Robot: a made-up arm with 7 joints.
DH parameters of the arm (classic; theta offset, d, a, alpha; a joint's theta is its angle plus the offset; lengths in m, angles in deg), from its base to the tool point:
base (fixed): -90 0.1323 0 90
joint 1: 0 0.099 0.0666 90
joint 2: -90 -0.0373 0.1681 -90
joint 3: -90 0.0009 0.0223 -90
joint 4: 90 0.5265 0.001 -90
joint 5: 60.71 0 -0.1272 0
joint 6: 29.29 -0.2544 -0.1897 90
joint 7: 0 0.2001 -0.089 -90
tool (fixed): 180 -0.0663 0 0
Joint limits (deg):
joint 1: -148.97..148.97
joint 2: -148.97..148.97
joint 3: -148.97..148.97
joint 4: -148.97..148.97
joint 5: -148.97..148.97
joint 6: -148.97..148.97
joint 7: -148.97..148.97
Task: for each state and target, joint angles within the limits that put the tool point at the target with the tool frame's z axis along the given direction. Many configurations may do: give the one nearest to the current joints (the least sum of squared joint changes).
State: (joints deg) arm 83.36 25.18 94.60 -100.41 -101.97 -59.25 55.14
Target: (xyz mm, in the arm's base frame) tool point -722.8 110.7 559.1 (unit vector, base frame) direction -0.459 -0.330 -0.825
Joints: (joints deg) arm 62.17 9.54 138.84 -91.13 -56.91 -35.24 61.70
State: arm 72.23 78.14 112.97 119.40 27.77 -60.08 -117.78
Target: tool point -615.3 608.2 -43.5 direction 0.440 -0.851 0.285
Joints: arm 77.14 39.61 132.71 137.59 43.39 -48.77 -89.12
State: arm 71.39 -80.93 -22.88 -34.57 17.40 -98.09 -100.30
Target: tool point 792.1 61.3 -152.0 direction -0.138 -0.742 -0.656
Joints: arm 75.95 -44.18 -14.26 -45.49 -4.32 -112.02 -104.93
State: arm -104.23 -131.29 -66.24 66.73 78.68 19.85 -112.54
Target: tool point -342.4 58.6 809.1 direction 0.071 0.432 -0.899
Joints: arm -111.68 -93.45 -66.09 83.16 67.57 2.39 -95.80
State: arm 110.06 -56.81 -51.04 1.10 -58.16 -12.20 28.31
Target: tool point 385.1 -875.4 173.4 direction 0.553 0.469 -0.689
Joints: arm 109.61 -54.34 -43.95 4.94 -45.67 -10.07 5.37
